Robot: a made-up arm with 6 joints.
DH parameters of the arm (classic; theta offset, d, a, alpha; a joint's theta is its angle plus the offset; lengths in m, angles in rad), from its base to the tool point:
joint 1: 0 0.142 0 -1.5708
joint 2: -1.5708 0 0.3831 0
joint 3: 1.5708 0.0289 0 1.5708
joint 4: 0 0.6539 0 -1.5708
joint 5: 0 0 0 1.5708
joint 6: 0 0.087 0 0
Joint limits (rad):
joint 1: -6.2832..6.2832
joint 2: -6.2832..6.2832
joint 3: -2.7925..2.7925
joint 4: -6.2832..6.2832
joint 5: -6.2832..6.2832
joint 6: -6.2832..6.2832
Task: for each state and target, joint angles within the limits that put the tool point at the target. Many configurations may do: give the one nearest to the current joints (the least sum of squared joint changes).
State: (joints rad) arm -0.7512 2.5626 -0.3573 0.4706 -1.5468 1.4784
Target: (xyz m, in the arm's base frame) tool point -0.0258 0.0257 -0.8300
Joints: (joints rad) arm -0.8029 3.5047 -0.4059 0.3838 -2.0014 1.4784
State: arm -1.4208 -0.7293 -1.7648 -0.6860 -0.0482 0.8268
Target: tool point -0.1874 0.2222 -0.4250
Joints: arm -0.7792 -1.1054 -2.1117 -0.6940 0.0449 0.8268
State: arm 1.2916 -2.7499 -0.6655 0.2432 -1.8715 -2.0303
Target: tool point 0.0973 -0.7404 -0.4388
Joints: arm 1.7111 -1.8270 -0.5374 0.2967 -2.1184 -2.0303
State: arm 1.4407 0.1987 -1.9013 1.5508 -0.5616 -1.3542
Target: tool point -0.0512 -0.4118 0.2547
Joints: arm 1.3573 0.8252 -2.5968 1.4849 -0.8677 -1.3542
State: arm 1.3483 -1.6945 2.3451 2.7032 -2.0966 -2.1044
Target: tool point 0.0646 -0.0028 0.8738
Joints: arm 0.7856 -1.0183 1.5642 2.0570 -1.6665 -2.1044
